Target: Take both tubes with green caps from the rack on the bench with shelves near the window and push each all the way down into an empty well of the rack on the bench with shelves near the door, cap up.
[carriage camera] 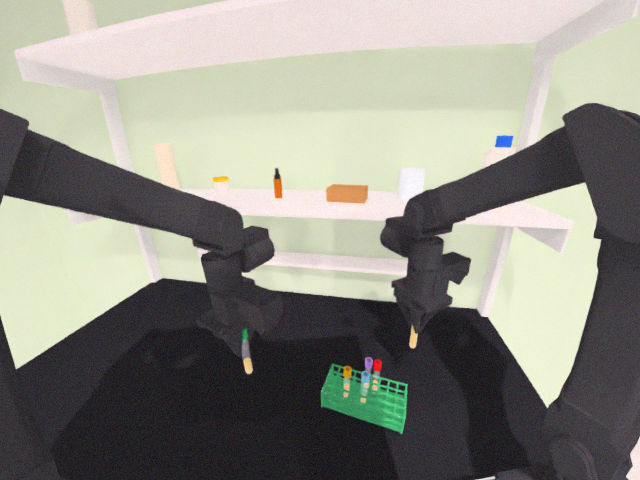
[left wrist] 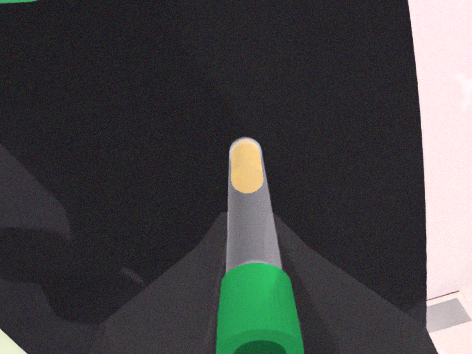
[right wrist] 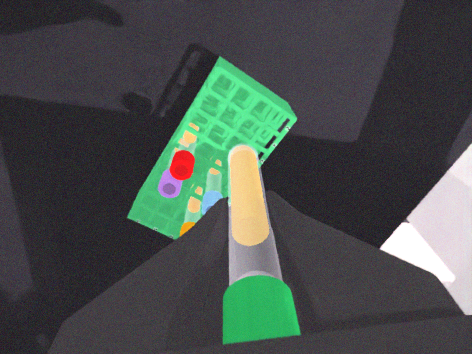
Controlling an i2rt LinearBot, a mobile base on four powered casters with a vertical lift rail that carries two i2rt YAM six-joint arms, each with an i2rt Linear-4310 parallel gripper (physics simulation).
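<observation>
My left gripper is shut on a green-capped tube, cap up and slightly tilted, above the bench left of the rack. My right gripper is shut on another green-capped tube, held above the bench behind and right of the rack; its cap shows in the right wrist view. The green rack stands on the black bench, holding tubes with orange, blue, purple and red caps. Several wells, mostly at its right end, are empty.
A white shelf behind the arms holds a yellow-lidded jar, an orange bottle, a brown box and a pale container. Another shelf hangs above. The black bench lies below both grippers.
</observation>
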